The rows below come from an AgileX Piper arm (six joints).
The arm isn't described. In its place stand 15 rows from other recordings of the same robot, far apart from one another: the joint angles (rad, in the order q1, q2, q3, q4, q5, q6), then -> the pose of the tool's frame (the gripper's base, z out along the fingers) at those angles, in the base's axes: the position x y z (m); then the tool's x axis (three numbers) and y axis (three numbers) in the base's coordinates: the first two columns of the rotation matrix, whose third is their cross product.
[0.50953, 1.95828, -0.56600, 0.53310, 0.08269, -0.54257] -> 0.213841, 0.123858, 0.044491, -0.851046, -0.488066, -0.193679, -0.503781, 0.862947, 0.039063
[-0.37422, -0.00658, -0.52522, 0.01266, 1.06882, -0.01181] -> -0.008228, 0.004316, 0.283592, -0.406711, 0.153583, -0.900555, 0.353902, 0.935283, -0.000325
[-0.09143, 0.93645, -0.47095, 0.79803, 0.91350, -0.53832] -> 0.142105, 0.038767, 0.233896, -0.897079, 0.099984, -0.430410, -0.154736, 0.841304, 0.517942
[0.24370, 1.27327, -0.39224, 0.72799, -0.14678, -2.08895] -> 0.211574, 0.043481, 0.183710, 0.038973, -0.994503, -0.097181, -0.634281, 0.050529, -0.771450
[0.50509, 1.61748, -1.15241, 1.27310, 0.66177, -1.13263] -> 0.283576, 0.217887, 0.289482, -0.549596, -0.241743, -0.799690, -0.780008, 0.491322, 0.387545
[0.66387, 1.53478, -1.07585, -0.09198, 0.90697, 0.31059] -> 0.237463, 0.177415, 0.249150, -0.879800, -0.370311, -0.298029, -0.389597, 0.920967, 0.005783
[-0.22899, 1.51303, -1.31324, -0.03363, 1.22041, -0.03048] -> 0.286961, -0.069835, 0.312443, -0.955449, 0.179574, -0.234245, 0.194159, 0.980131, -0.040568
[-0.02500, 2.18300, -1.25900, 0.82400, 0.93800, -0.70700] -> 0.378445, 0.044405, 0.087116, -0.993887, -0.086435, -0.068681, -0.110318, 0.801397, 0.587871
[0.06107, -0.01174, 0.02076, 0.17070, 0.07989, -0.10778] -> 0.056242, 0.004675, 0.199750, -0.005196, 0.062139, -0.998054, -0.074379, 0.995279, 0.062353
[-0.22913, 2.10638, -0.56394, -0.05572, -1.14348, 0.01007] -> 0.307392, -0.066956, 0.071680, -0.301578, 0.056961, -0.951739, 0.175950, 0.984394, 0.003163
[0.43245, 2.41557, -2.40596, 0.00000, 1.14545, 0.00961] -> 0.480281, 0.221693, 0.243232, -0.799501, -0.358457, -0.481981, -0.411432, 0.911428, 0.004632
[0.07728, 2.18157, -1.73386, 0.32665, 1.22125, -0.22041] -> 0.433155, 0.061057, 0.177553, -0.983587, -0.176300, -0.038413, -0.179659, 0.937162, 0.299083
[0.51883, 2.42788, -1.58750, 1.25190, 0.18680, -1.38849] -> 0.424791, 0.261040, 0.058193, -0.540157, -0.468684, -0.698975, -0.676584, 0.735774, 0.029494
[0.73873, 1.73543, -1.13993, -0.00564, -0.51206, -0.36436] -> 0.299349, 0.272976, 0.292764, 0.246366, -0.263821, -0.932578, -0.628859, 0.688661, -0.360948
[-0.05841, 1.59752, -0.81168, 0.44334, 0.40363, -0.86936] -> 0.295999, -0.001951, 0.181280, -0.773776, -0.390990, -0.498394, -0.407463, 0.909623, -0.080998
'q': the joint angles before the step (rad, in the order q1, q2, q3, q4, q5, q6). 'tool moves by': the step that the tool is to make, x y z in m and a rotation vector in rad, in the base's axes. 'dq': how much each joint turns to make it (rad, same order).
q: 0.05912 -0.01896 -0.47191 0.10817 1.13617 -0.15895
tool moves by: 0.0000 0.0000 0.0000 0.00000 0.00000 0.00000
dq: 0.00000 0.00000 0.00000 0.00000 0.00000 0.00000
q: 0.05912 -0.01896 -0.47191 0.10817 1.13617 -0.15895
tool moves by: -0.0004 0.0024 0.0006 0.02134 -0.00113 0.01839
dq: 0.00006 -0.00010 -0.00106 0.02959 -0.00076 -0.00425
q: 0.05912 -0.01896 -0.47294 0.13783 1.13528 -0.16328
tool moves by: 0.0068 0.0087 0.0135 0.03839 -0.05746 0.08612
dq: -0.00042 0.04819 -0.02184 0.11169 -0.07391 -0.07840
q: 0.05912 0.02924 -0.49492 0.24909 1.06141 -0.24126
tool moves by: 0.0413 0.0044 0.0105 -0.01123 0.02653 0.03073
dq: 0.00014 0.21314 -0.00212 0.05948 -0.16817 -0.09780
